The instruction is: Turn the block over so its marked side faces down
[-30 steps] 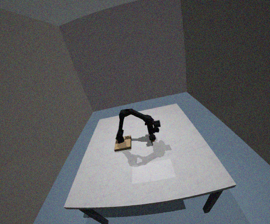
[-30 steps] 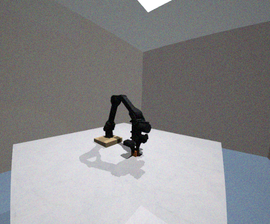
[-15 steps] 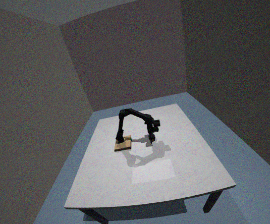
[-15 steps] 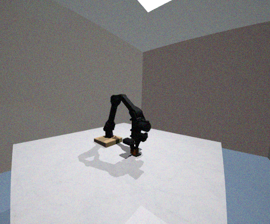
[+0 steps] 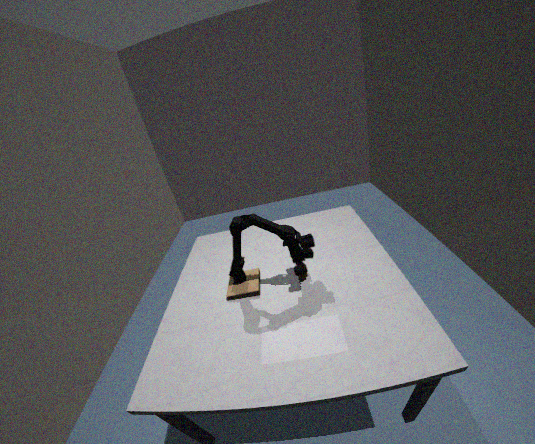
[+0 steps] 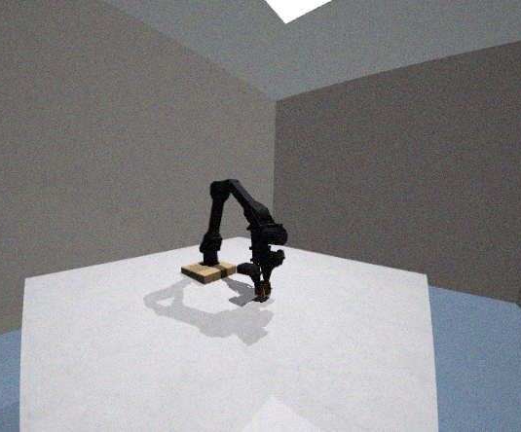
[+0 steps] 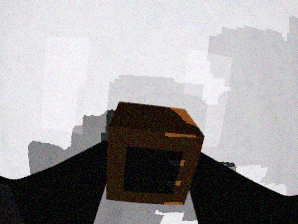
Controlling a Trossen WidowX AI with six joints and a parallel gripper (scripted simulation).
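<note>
The orange block is 10 mm above my gripper tip.
</note>
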